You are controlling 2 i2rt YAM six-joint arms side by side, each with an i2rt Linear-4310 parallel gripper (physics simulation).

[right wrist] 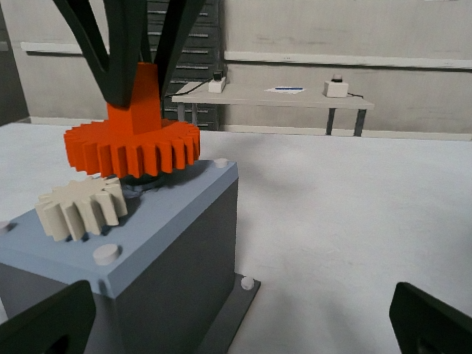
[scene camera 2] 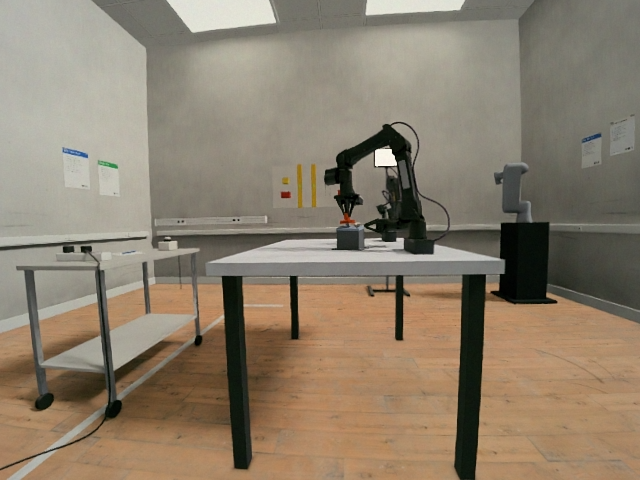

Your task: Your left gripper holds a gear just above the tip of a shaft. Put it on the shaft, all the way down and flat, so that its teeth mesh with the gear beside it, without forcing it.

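Frame: origin at the left arm's base, x down, y back, z left, level; metres.
Seen in the pictures: left gripper, fingertip midpoint: (right wrist: pixel 135 103) (scene camera 2: pixel 347 217); right gripper, fingertip midpoint: (right wrist: pixel 242 295) (scene camera 2: pixel 364 226); left arm's base at its link origin: (scene camera 2: pixel 417 241); right arm's base at its link origin: (scene camera 2: pixel 388 232).
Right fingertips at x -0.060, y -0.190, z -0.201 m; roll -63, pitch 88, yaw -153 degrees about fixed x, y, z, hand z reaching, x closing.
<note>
Offsets run from my right fingertips to a thing's middle. "pt": to the spot under its first point.
An orange gear {dz +0.057, dx -0.038, dy -0.080 m} (scene camera 2: pixel 347 222) (right wrist: pixel 132 150) with a square orange hub is held level above the blue-grey top of a gearbox block {dz +0.058, dx +0.051, dy -0.066 m} (scene camera 2: pixel 350 240) (right wrist: pixel 182 260). My left gripper (scene camera 2: pixel 347 213) (right wrist: pixel 135 103) is shut on its hub from above. In the right wrist view a small gap shows under the orange gear, with a dark round part in it; the shaft itself is mostly hidden. A cream gear {pt dz +0.061, dx -0.013, dy -0.027 m} (right wrist: pixel 82 207) sits low on the block beside it, its top near the orange gear's underside. My right gripper (right wrist: pixel 242 295) is open and empty in front of the block.
The block stands on a pale table (scene camera 2: pixel 356 267) (right wrist: pixel 350 210). Round studs sit at its top corners, one stud {pt dz +0.047, dx -0.004, dy -0.011 m} (right wrist: pixel 106 254) at the near corner. A dark foot flange (right wrist: pixel 235 305) with a bolt runs along the block's base. A side cart (scene camera 2: pixel 103 263) stands apart at the picture's left.
</note>
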